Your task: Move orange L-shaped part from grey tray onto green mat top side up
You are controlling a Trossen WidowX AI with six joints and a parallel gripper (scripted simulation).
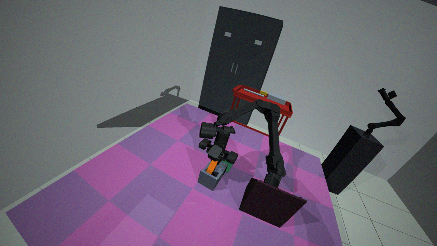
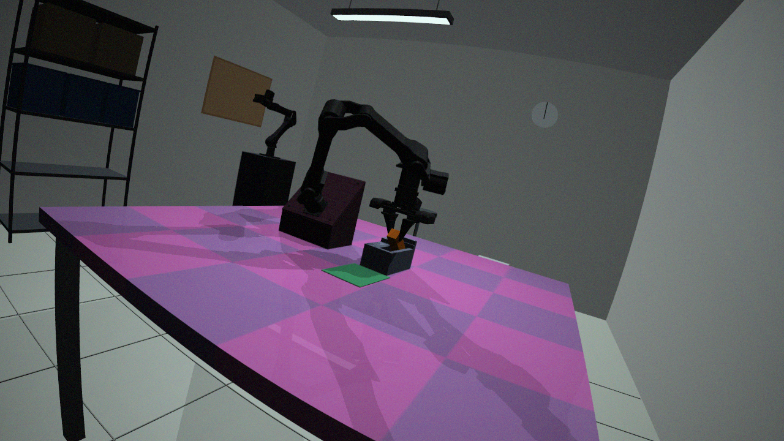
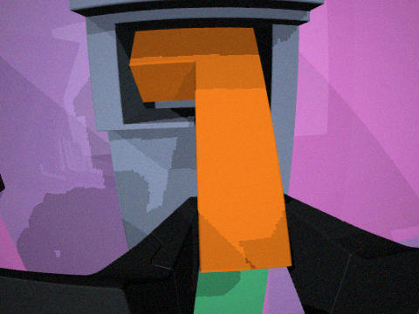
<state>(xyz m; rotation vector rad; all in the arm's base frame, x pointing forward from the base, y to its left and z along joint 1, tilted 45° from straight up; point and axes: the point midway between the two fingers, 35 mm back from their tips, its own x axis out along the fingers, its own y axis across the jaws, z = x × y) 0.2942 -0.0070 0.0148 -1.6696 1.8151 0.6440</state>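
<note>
The green mat is 30 mm behind my gripper tip, 140 mm to the right of it and 100 mm below it. The rest, counted from my gripper tip: orange L-shaped part: 10 mm behind, 40 mm to the left, 30 mm below.
</note>
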